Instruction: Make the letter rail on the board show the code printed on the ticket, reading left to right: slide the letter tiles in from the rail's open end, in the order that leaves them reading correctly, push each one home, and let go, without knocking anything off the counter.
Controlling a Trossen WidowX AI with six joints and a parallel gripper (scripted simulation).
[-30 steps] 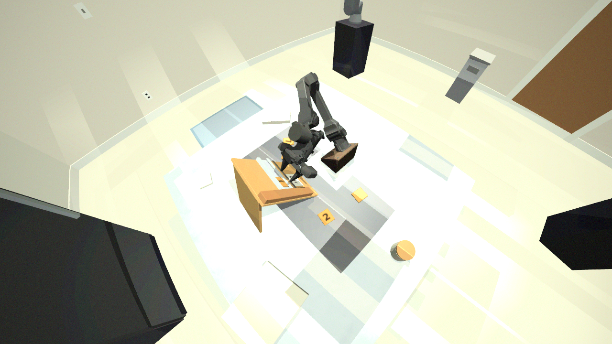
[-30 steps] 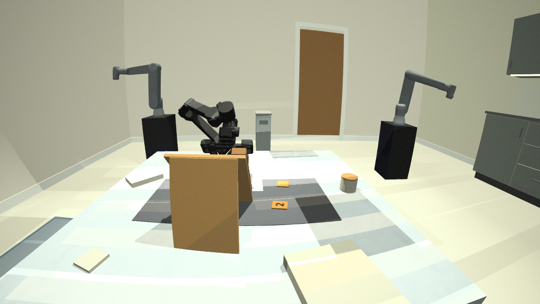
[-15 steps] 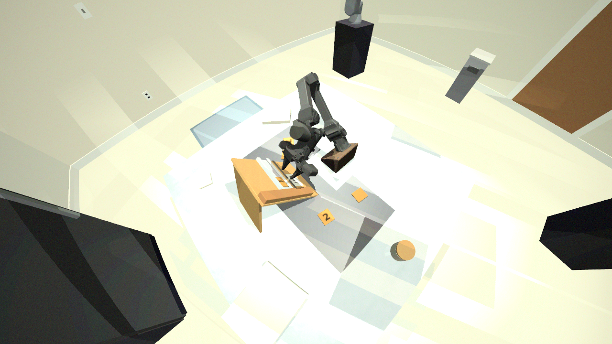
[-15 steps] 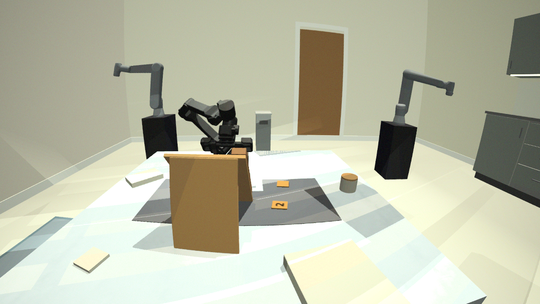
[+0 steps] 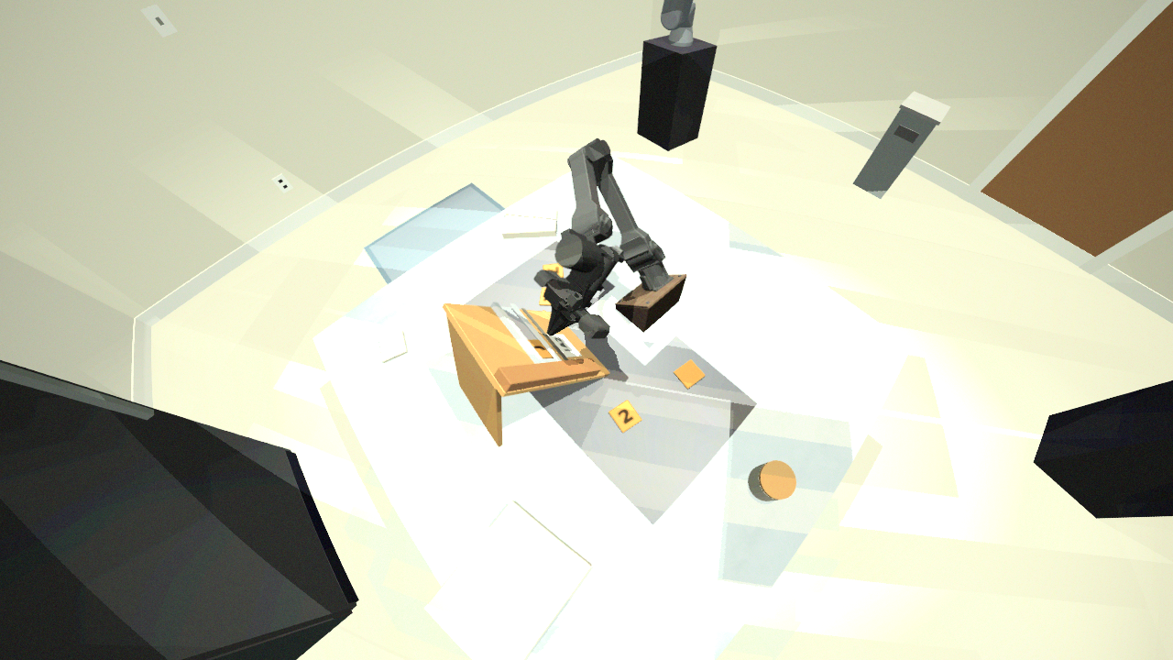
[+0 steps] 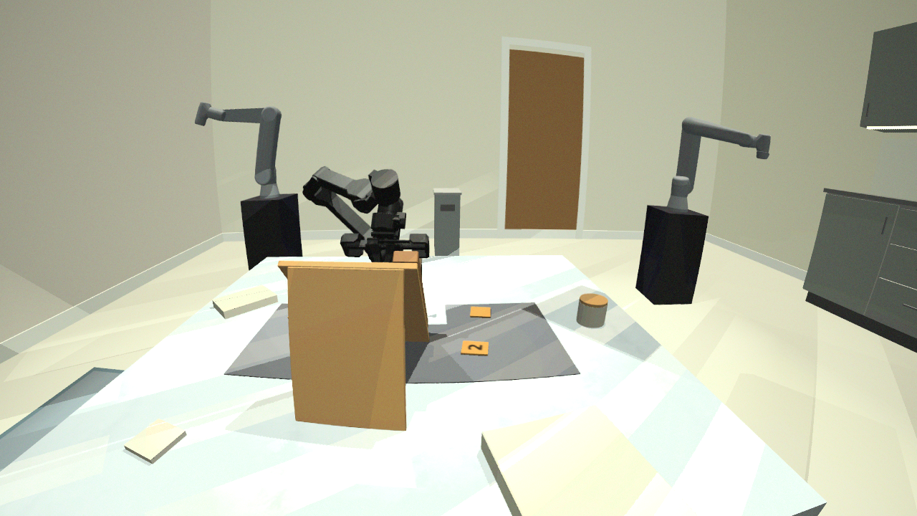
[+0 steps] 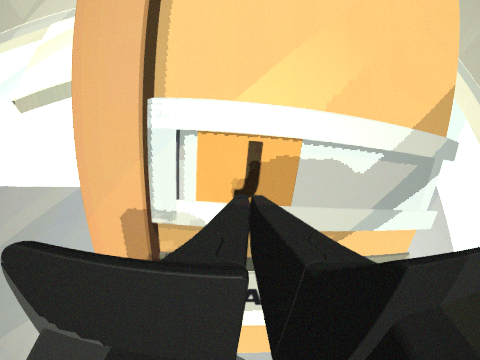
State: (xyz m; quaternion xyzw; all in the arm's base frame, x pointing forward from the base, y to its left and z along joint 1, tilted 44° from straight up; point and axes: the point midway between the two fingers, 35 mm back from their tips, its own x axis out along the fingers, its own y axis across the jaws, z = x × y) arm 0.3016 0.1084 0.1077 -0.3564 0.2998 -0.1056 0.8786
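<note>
The white ticket is 110 mm below my gripper tip, 30 mm behind it and 20 mm to the right of it. From my gripper tip the other things lie so: grey mat 180 mm below, 140 mm behind, 10 mm to the left; then pale pad 350 mm to the right, 340 mm ahead, 180 mm below; then round tan-lidded canister 520 mm to the left, 200 mm behind, 150 mm below.
</note>
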